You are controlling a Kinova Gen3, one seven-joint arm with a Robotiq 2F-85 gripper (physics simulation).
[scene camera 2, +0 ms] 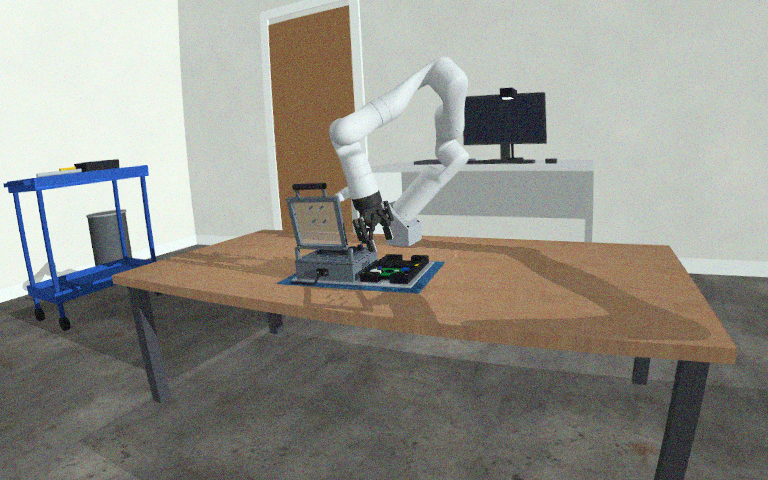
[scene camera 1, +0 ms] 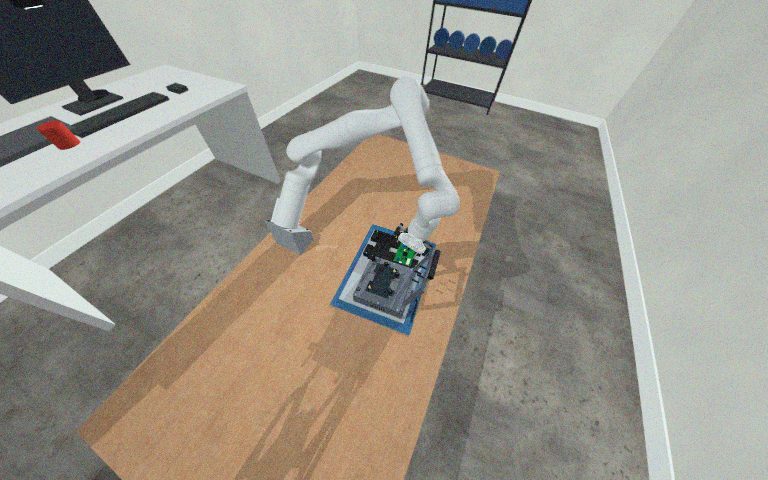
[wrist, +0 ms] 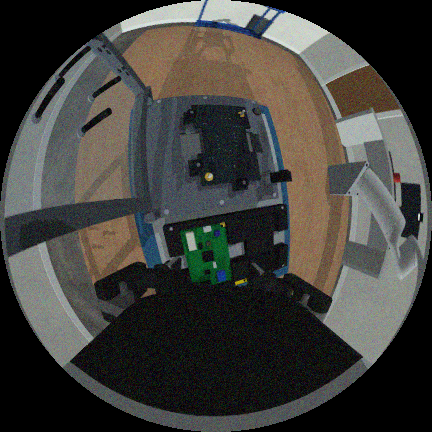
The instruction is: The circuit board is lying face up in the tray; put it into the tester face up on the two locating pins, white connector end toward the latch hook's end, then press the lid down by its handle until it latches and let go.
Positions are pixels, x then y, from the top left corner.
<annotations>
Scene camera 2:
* my gripper: 382, 245
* lid: 317, 221
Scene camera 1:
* lid: 424, 271
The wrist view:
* my gripper: 214, 268
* green circuit board: 205, 247
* lid: 85, 163
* black pin plate: 227, 158
</annotations>
